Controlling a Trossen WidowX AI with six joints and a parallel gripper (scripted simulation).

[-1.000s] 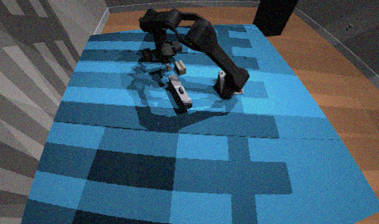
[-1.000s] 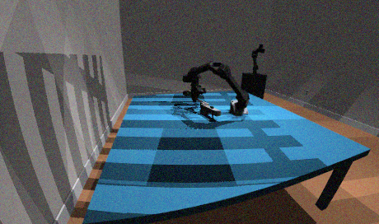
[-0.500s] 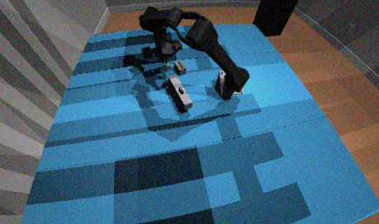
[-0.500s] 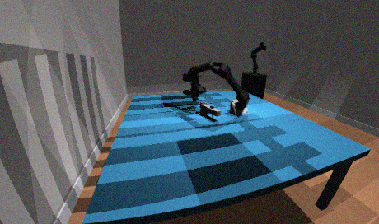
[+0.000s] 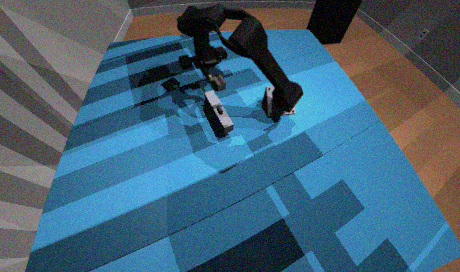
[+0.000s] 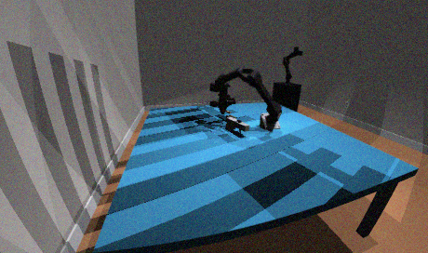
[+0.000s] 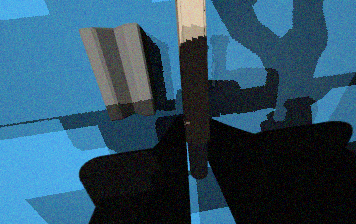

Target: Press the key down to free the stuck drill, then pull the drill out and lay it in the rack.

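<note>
Now: gripper tip 10 mm past the drill, 40 mm to the right of it and 30 mm below it.
</note>
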